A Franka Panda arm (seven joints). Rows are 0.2 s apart.
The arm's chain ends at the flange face. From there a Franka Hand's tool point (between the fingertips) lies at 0.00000 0.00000 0.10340 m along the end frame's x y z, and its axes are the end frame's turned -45 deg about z.
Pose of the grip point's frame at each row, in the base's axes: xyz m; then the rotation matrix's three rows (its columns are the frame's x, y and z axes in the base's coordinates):
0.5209, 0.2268, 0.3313; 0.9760, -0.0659, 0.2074; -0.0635, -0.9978, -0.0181; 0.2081, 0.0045, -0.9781
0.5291, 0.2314, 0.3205; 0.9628, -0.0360, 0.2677; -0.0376, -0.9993, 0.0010; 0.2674, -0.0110, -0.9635
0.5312, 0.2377, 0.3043; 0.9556, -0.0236, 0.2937; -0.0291, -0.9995, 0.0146; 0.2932, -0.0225, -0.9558
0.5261, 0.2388, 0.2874; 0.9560, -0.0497, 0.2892; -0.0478, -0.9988, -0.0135; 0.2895, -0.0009, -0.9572
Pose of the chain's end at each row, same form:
0.4995, 0.2287, 0.4324; 0.6435, -0.7367, 0.2074; -0.7505, -0.6606, -0.0181; 0.1503, -0.1440, -0.9781
0.5014, 0.2313, 0.4201; 0.6553, -0.7063, 0.2677; -0.7332, -0.6800, 0.0010; 0.1813, -0.1969, -0.9635
0.5008, 0.2362, 0.4031; 0.6590, -0.6924, 0.2937; -0.7273, -0.6862, 0.0146; 0.1914, -0.2232, -0.9558
0.4962, 0.2402, 0.3864; 0.6409, -0.7111, 0.2892; -0.7401, -0.6725, -0.0135; 0.2041, -0.2053, -0.9572

